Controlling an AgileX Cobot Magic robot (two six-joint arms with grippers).
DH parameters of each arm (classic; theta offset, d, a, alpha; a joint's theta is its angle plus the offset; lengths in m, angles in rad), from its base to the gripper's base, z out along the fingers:
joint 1: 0 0.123 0 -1.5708
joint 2: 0.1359 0 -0.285 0
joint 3: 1.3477 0 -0.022 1.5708
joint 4: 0 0.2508 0 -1.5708
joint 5: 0 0 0.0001 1.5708
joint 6: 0 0.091 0 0
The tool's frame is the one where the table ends.
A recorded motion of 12 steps. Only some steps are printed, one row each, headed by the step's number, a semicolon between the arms.
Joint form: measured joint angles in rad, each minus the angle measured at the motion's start. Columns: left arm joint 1, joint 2, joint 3, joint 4, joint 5, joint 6; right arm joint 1, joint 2, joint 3, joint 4, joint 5, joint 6.
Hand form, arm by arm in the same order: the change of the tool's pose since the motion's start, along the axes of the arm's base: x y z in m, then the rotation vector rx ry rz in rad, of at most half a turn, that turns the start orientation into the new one. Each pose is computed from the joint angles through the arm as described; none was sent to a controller.
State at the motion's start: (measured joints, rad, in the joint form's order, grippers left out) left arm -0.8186 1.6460 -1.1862 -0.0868 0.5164 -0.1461; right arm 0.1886 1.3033 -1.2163 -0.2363 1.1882 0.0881
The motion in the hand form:
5: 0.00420 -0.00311 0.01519 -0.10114 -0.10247 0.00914; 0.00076 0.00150 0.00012 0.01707 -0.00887 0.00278
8: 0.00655 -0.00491 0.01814 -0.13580 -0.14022 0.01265; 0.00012 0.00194 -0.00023 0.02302 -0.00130 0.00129
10: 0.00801 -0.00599 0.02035 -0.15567 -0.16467 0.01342; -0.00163 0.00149 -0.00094 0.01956 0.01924 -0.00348
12: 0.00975 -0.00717 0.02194 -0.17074 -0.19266 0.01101; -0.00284 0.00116 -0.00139 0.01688 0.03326 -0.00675
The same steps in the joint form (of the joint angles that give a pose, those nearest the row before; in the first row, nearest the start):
5: 0.0000 -0.0209 0.0000 0.0022 -0.1234 -0.0001; 0.0000 0.0000 0.0000 0.0151 -0.0122 0.0000
8: 0.0000 -0.0209 0.0022 0.0053 -0.1769 -0.0009; 0.0000 0.0000 0.0000 0.0224 -0.0057 0.0000
10: 0.0000 -0.0209 0.0022 0.0090 -0.2082 -0.0009; 0.0000 0.0000 0.0000 0.0228 0.0156 0.0000
12: 0.0000 -0.0190 0.0022 0.0195 -0.2402 -0.0009; 0.0000 0.0000 0.0000 0.0228 0.0303 0.0000

